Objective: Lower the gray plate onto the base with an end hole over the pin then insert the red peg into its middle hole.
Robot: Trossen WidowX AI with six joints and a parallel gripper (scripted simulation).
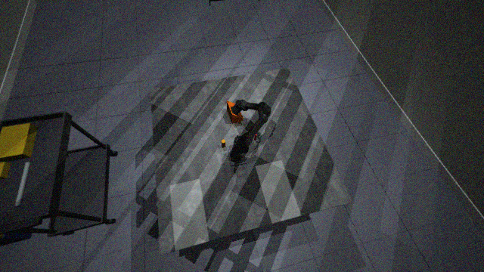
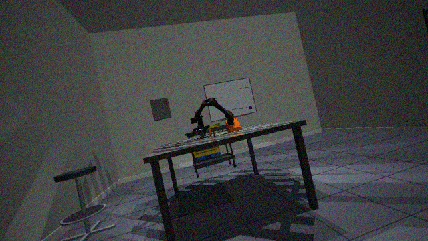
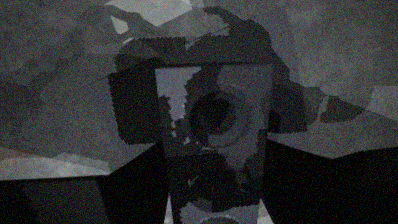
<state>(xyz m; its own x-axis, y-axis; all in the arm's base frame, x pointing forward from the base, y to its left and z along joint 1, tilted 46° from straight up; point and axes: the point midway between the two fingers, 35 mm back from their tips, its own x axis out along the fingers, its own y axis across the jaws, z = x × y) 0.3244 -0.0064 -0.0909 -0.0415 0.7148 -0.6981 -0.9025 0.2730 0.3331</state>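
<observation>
My gripper tip is now 20 mm below the gray plate. Also, from my gripper tip: red peg 180 mm to the left, 90 mm behind, 20 mm above; then base 20 mm below, 10 mm to the left, 10 mm ahead; then orange cylinder 100 mm behind, 80 mm to the right, 20 mm above.
</observation>
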